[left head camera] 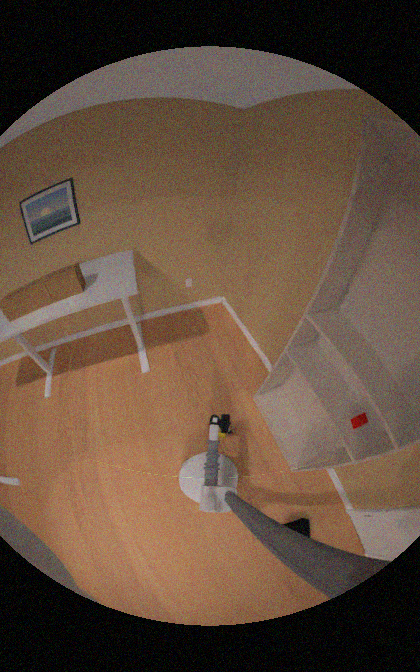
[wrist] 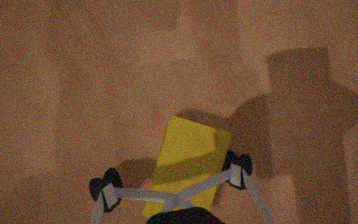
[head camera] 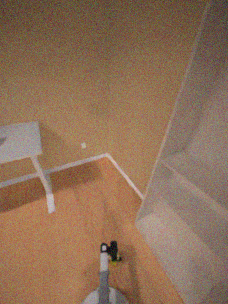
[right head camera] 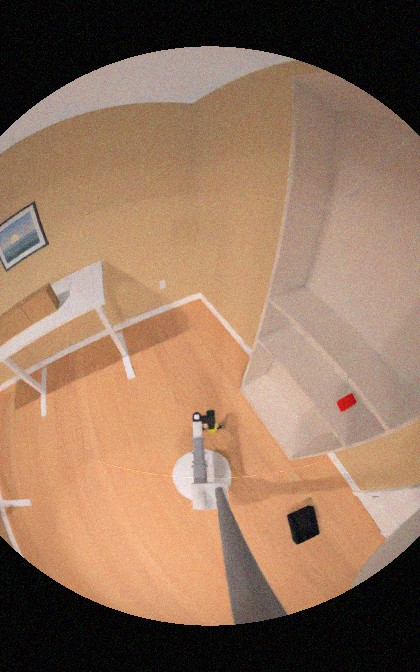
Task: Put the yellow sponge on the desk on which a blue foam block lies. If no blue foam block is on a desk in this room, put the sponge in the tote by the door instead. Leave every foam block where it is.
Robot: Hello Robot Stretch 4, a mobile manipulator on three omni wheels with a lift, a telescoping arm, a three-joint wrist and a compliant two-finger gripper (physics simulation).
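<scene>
The yellow sponge point(wrist: 192, 142) point(right head camera: 214, 429) point(left head camera: 221, 435) lies flat on the wooden floor, a little turned in the wrist view. My gripper point(wrist: 171, 172) point(right head camera: 213, 424) is open above it; the fingers stand on either side of the sponge's near part, the right fingertip overlapping its right edge in the view. Height above the sponge is hard to tell. A white desk point(head camera: 22, 142) point(left head camera: 115, 272) point(right head camera: 90, 287) stands at the left wall, with a brown box point(left head camera: 50, 290) point(right head camera: 32, 307) on it. No blue foam block shows on its visible top. Part of the top is hidden.
A pale shelf unit point(head camera: 159, 164) point(left head camera: 332, 337) point(right head camera: 320, 348) stands at the right, with a red block point(left head camera: 359, 420) point(right head camera: 346, 402) inside. A black open container point(right head camera: 303, 524) point(left head camera: 301, 526) is on the floor at the lower right. A white foot point(right head camera: 19, 502) point(left head camera: 10, 481) shows at the left edge.
</scene>
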